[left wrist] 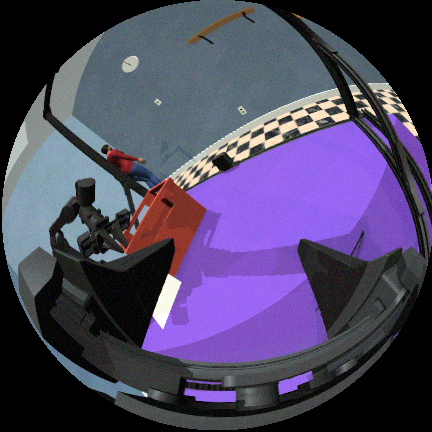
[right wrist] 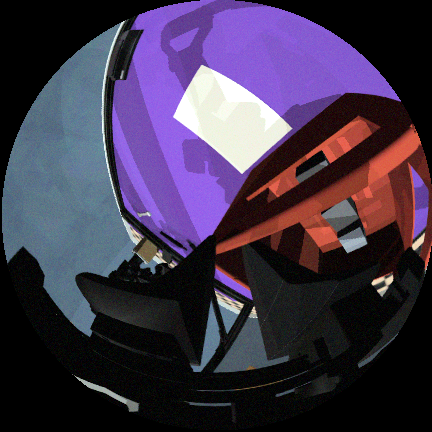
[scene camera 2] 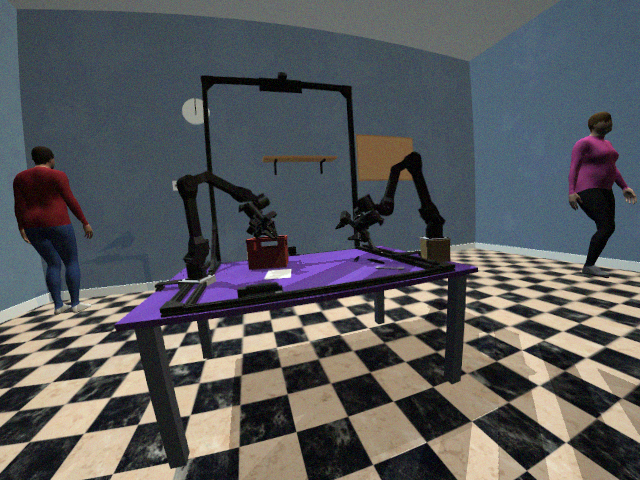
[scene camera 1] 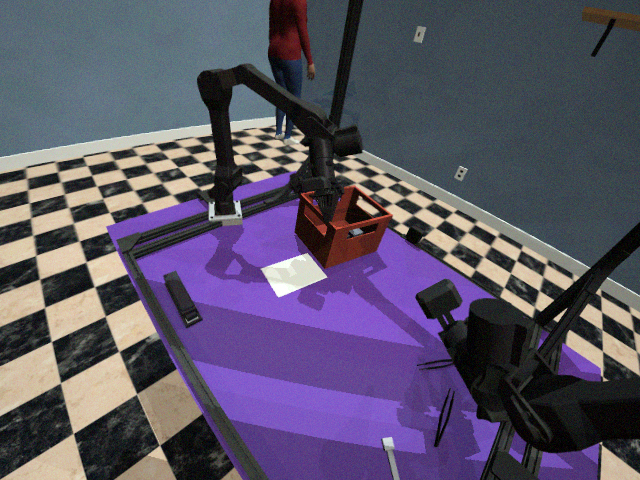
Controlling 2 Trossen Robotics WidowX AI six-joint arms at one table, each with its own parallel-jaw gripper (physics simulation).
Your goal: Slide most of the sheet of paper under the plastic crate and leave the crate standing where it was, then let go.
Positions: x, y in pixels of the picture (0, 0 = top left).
Scene:
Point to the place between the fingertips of the right gripper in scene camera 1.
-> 328, 222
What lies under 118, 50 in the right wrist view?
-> A black stapler.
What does the black stapler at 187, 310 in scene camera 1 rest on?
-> The table.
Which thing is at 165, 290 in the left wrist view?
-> A white sheet of paper.

